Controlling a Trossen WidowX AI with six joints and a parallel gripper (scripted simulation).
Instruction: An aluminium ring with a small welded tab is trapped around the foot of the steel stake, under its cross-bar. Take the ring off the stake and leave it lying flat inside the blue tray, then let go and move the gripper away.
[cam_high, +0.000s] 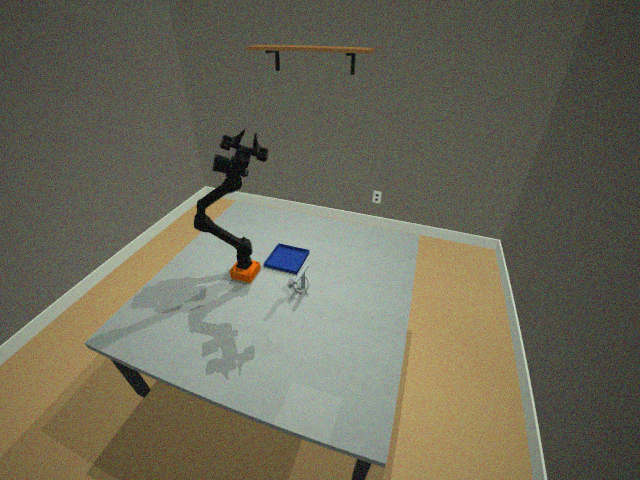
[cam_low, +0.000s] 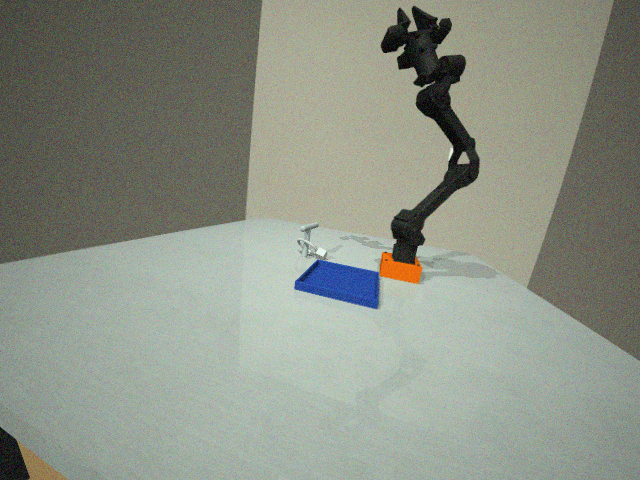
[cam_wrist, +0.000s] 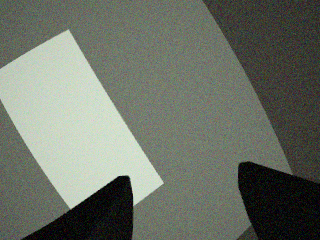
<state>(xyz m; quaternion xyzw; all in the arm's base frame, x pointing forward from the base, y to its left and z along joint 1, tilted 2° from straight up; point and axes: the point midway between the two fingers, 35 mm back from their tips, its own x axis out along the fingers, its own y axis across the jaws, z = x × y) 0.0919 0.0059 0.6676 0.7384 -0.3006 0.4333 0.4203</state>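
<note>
My gripper tip is now 72 cm above the aluminium ring, 19 cm short of it and 1 cm to the left of it. Also, from my gripper tip: blue tray (74 cm below, 16 cm to the left, 3 cm ahead).
</note>
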